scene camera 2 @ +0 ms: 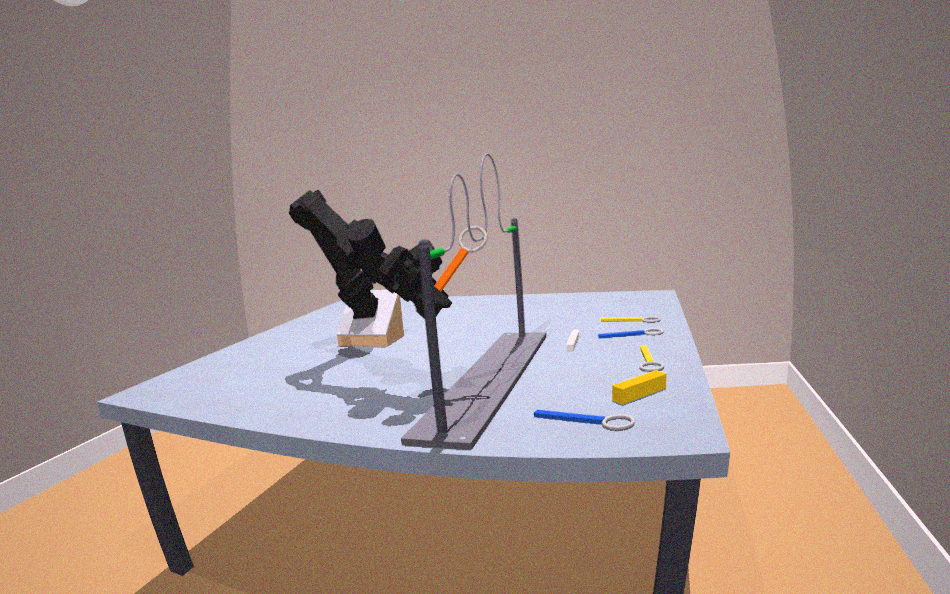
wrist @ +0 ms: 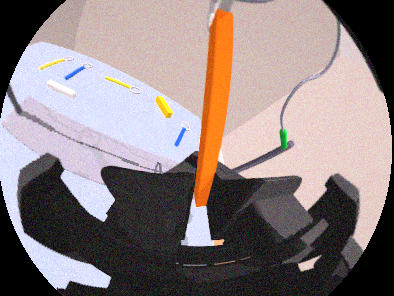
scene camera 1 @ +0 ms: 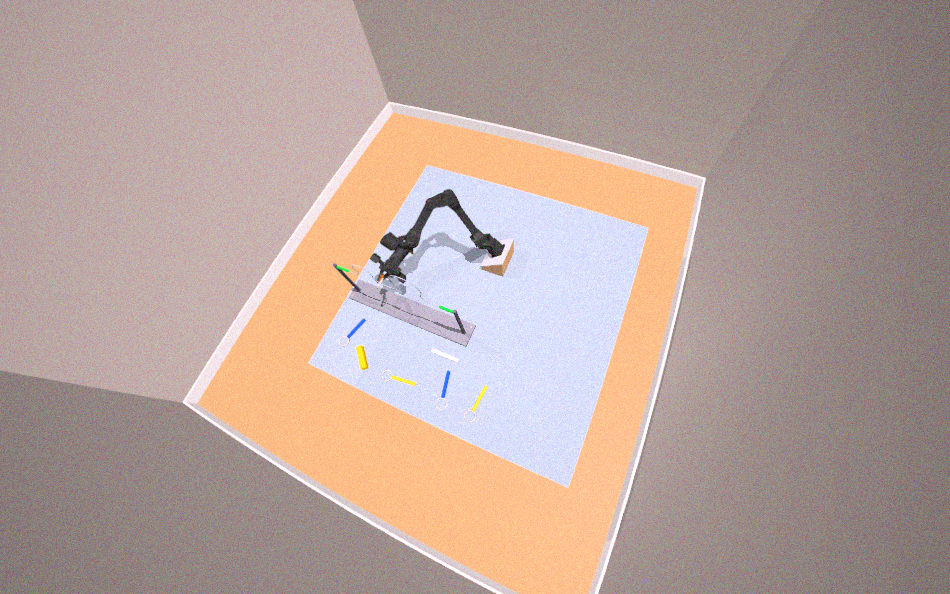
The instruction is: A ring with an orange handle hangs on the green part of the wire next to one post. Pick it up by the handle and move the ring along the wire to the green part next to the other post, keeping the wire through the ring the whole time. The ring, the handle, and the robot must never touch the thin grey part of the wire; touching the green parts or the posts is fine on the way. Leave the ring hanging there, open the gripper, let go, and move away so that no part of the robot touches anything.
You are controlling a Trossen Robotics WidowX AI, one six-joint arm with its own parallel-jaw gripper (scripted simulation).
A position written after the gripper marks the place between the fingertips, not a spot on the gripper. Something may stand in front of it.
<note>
The gripper (scene camera 2: 449, 304) carries a ring with orange handle. Also in view: a yellow block (scene camera 2: 623, 392).
The gripper is seen too in the wrist view (wrist: 199, 154).
</note>
